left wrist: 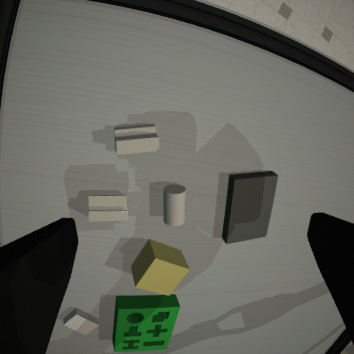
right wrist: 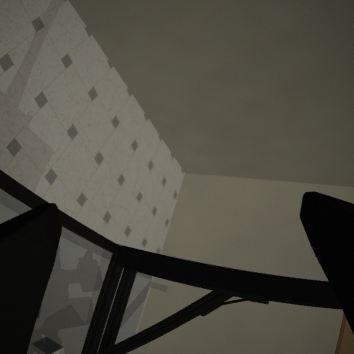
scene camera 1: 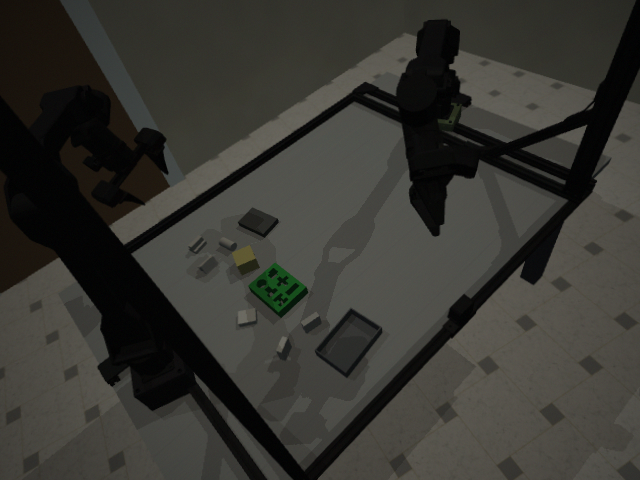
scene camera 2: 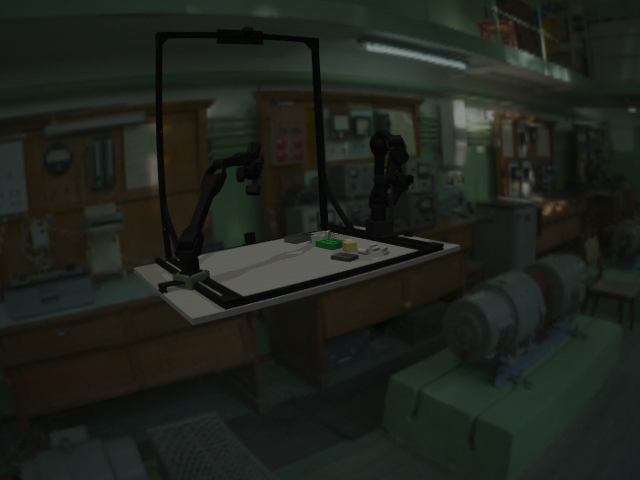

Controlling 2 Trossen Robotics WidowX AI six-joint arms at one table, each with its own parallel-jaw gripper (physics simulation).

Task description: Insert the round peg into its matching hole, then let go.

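Note:
The round peg (scene camera 1: 227, 243) (left wrist: 174, 205) is a pale cylinder lying on its side on the table, near the yellow block. The green board (scene camera 1: 291, 299) (left wrist: 145, 301) lies flat with several shaped holes; its round hole (scene camera 1: 261, 283) (left wrist: 135, 318) is at the corner nearest the yellow block and looks empty. My left gripper (scene camera 1: 155, 188) (left wrist: 196, 229) is open and empty, high above the table, with the peg between its fingertips in the left wrist view but well below them. My right gripper (scene camera 1: 435, 232) (right wrist: 182, 211) is open and empty, away from the peg and board.
A yellow block (scene camera 1: 245, 259) (left wrist: 161, 272) stands between peg and board. A dark flat block (scene camera 1: 258, 222) (left wrist: 250, 207) lies beside the peg. Two grooved pale pegs (scene camera 1: 197, 243) (scene camera 1: 207, 264) lie on its other side. Several pale pieces and a grey tray (scene camera 1: 331, 363) lie beyond the board.

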